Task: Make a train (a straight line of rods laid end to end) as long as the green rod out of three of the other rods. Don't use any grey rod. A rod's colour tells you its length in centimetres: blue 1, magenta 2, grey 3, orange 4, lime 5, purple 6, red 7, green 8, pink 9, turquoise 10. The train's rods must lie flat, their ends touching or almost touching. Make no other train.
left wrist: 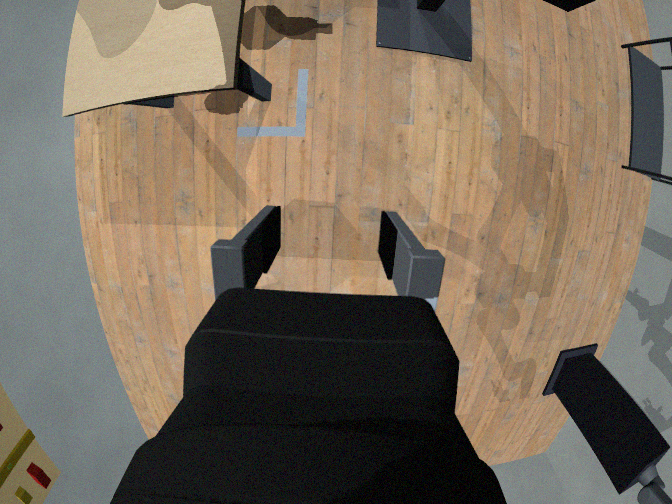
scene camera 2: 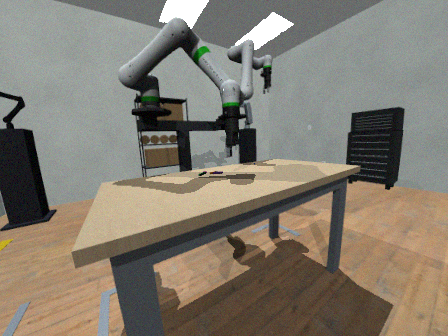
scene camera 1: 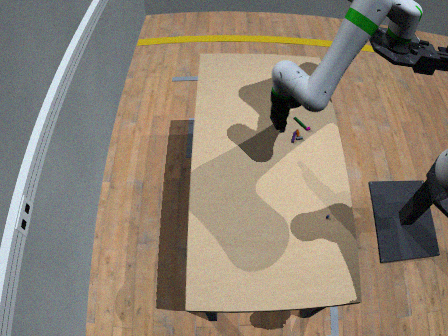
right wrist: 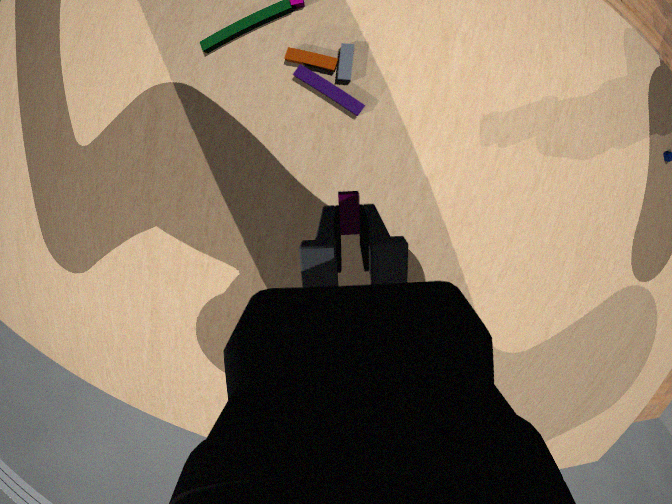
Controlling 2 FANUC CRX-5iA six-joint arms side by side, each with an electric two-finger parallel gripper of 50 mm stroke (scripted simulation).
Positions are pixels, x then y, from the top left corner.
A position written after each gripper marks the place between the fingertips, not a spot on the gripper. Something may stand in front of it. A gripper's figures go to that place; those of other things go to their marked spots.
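Labels:
The right gripper (right wrist: 349, 225) is 17 cm from the lens. There's also a purple rod (right wrist: 304, 74), which is 26 cm from the lens, and an orange rod (right wrist: 298, 56), and that's 26 cm from the lens too.

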